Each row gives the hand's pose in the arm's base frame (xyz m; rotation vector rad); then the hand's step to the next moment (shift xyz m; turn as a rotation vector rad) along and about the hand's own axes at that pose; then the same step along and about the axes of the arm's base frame.
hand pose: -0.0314 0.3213 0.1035 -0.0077 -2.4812 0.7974
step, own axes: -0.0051 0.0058 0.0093 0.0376 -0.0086 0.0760
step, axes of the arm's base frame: -0.0010 -0.0011 -0.0120 -0.0681 -0.0421 -0.0293
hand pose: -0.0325 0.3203 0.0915 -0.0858 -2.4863 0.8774
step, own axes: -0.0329 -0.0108 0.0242 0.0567 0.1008 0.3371
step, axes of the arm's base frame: 0.0184 -0.0296 -0.0240 -0.2201 -0.1009 -0.2615
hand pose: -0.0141 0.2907 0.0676 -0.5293 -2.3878 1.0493
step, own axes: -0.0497 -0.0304 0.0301 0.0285 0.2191 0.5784
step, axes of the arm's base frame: 0.0187 -0.0623 -0.0080 -0.3146 -0.1797 -0.5021
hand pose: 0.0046 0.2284 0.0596 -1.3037 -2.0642 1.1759
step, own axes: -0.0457 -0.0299 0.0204 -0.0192 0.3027 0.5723
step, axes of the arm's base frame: -0.0088 -0.0550 0.0173 -0.2447 -0.2024 -0.5645
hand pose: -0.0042 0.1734 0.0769 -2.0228 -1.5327 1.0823
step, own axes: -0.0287 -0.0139 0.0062 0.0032 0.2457 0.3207
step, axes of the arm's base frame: -0.0167 -0.0230 0.0157 -0.0870 -0.1257 -0.3740
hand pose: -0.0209 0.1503 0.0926 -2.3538 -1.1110 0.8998
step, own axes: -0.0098 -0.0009 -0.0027 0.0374 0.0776 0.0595
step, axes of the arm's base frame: -0.0033 -0.0074 0.0062 0.0189 -0.0139 -0.1020
